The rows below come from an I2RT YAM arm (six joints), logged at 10 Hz.
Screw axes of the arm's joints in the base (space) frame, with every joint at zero. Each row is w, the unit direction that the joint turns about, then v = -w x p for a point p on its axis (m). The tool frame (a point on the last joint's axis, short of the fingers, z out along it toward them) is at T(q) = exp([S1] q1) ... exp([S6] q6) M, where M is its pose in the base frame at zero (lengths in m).
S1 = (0, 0, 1, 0.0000, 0.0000, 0.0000)
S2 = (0, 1, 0, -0.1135, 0.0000, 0.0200)
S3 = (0, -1, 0, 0.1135, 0.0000, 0.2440)
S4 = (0, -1, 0, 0.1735, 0.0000, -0.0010)
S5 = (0, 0, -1, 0.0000, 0.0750, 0.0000)
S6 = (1, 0, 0, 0.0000, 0.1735, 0.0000)
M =
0 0 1 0.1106
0 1 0 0.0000
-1 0 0 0.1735
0 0 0 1
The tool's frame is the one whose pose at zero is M.
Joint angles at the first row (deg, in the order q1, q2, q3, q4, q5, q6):
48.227, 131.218, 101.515, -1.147, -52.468, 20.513
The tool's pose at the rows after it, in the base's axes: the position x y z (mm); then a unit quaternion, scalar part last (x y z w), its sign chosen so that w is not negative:
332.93 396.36 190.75 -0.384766 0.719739 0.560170 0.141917
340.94 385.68 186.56 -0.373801 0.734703 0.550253 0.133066
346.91 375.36 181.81 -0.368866 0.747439 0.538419 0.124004
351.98 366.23 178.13 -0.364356 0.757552 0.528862 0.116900
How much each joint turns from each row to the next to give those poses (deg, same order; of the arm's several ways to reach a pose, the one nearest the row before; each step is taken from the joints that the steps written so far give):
-1.377, 0.000, 0.000, -2.077, 0.131, -0.001
-1.464, -0.001, -0.001, -3.038, 0.023, -0.939
-1.289, 0.001, -0.001, -3.583, 0.022, -1.967
-1.137, 0.000, 0.001, -2.908, 0.043, -1.639

